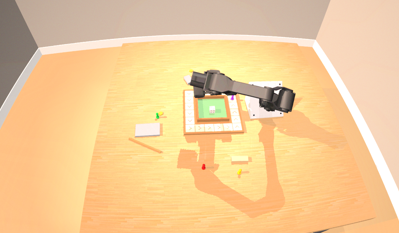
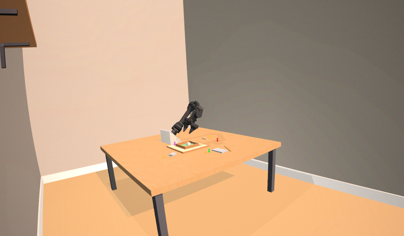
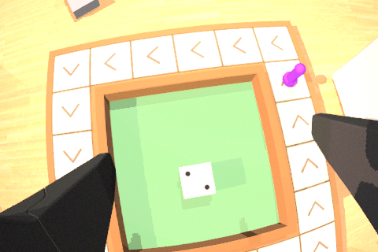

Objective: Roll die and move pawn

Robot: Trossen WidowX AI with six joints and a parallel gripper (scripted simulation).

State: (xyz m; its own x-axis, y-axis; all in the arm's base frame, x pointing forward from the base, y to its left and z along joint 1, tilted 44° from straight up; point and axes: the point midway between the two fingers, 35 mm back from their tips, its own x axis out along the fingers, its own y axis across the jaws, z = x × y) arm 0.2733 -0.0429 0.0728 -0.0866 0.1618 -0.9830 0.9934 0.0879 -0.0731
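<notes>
Right now my gripper tip is 11 cm past the purple pawn, 11 cm above it and 7 cm to the left of it. The rest, counted from my gripper tip: white die: 11 cm below, 1 cm to the left; then small grey block: 22 cm to the right, 13 cm below, 12 cm ahead; then green dice tray: 13 cm below.
</notes>
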